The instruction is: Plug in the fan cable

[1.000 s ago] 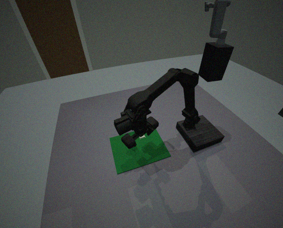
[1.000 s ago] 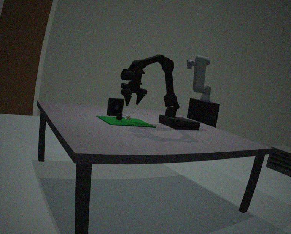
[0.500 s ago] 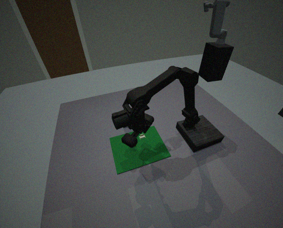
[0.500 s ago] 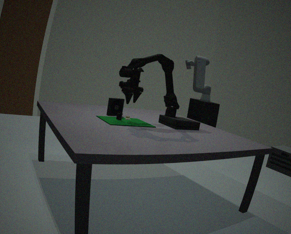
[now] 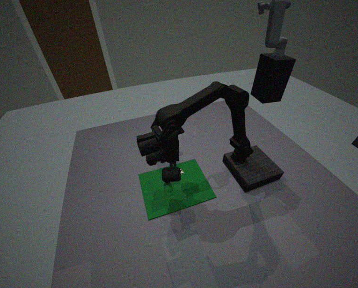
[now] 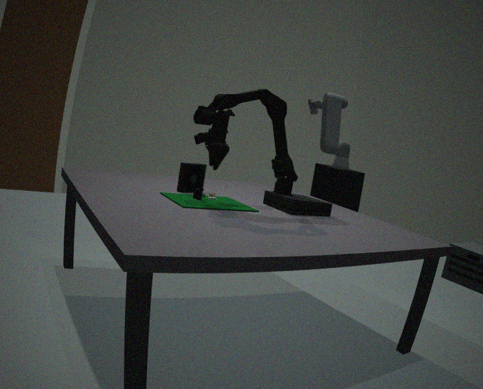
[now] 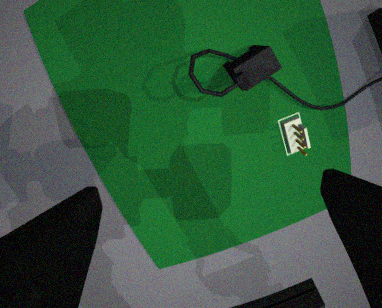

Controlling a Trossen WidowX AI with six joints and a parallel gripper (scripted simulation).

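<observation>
Now: the green board 10 mm behind my gripper tip, 20 mm to the right of it and 150 mm below it. Also, from my gripper tip: white four-pin header 50 mm behind, 80 mm to the right, 130 mm below; black fan 10 mm behind, 210 mm to the right, 70 mm below.
</observation>
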